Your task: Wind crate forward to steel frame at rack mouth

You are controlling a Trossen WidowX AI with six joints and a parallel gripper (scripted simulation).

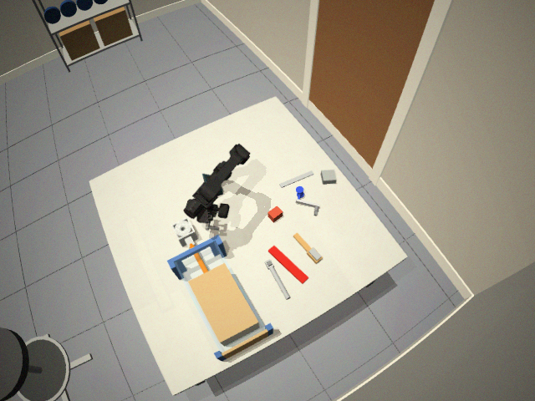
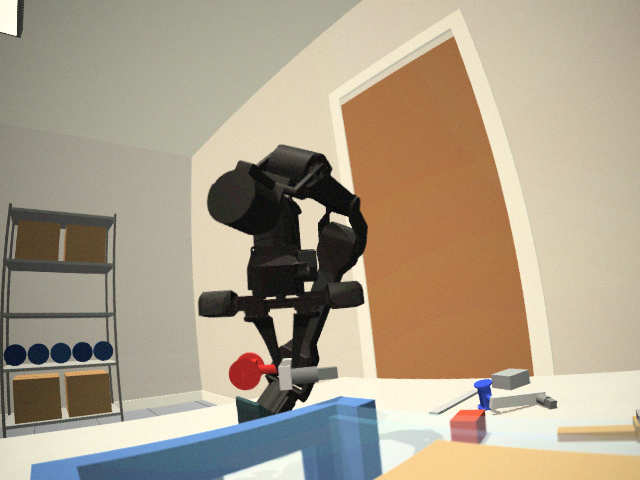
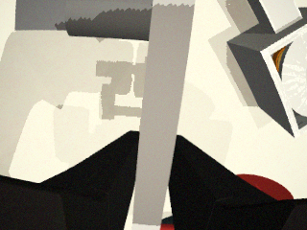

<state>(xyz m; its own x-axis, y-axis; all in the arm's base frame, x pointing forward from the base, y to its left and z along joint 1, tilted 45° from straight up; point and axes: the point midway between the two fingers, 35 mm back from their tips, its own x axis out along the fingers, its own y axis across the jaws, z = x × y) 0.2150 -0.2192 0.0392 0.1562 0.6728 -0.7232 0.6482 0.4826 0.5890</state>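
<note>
Now: the red grip 6 cm behind my gripper tip. Round my gripper tip: red bar 33 cm ahead, 21 cm to the left, 17 cm below; wooden brush 32 cm ahead, 34 cm to the left, 16 cm below; winch 9 cm behind, 14 cm to the right, 15 cm below.
</note>
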